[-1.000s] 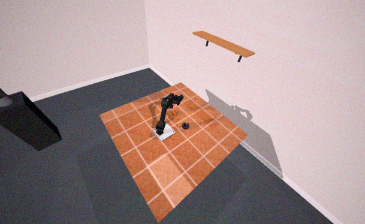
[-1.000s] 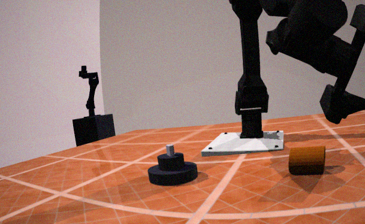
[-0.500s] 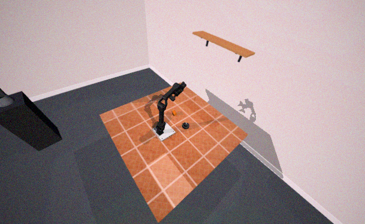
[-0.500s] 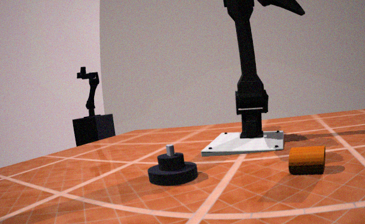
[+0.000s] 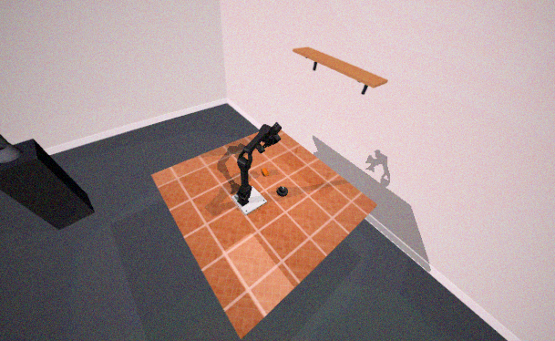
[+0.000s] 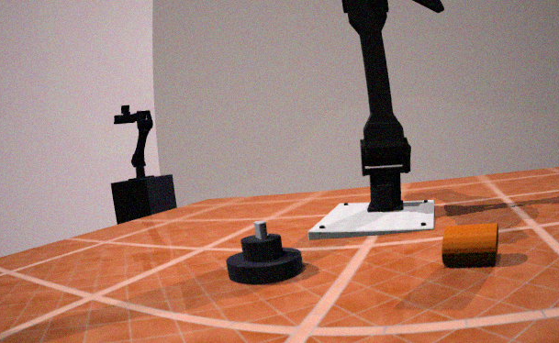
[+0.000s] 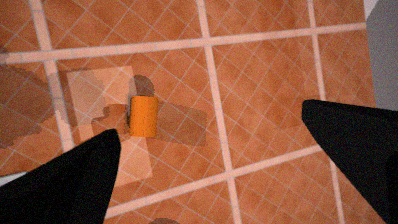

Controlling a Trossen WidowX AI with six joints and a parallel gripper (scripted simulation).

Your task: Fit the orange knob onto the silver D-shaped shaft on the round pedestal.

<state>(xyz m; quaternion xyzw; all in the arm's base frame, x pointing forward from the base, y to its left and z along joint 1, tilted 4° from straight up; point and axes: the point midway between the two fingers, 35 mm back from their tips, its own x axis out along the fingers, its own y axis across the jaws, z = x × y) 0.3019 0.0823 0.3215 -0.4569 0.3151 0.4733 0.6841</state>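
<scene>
My gripper tip is 270 mm above the orange knob, 10 mm to the left of it and 10 mm past it. The rest, counted from my gripper tip: round pedestal: 250 mm below, 230 mm to the right, 40 mm behind.
</scene>
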